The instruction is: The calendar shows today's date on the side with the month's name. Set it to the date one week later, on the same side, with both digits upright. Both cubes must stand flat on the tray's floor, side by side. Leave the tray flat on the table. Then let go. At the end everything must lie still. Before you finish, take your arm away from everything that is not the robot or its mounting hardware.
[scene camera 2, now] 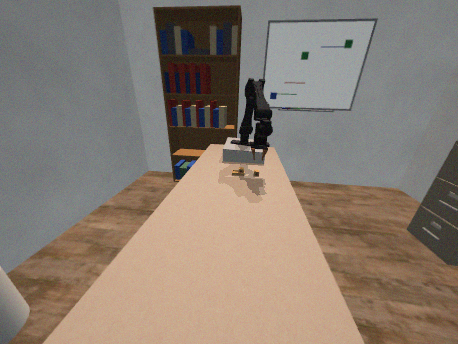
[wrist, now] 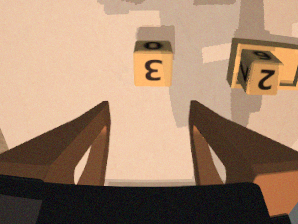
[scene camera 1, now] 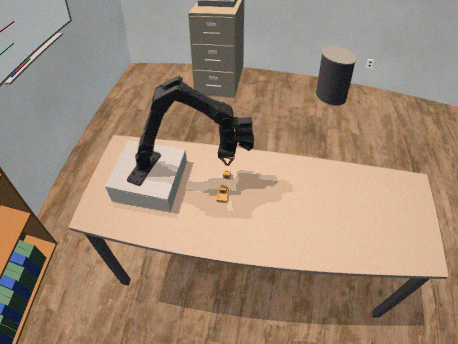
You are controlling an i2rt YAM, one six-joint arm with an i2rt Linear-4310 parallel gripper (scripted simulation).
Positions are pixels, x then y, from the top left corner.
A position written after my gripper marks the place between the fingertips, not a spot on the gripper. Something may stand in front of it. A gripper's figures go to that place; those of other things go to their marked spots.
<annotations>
My gripper (wrist: 149,110): 13 cm from the lens. A calendar cube (wrist: 259,73) is 20 cm from the lens. A calendar cube (wrist: 153,60): 19 cm from the lens.
</annotations>
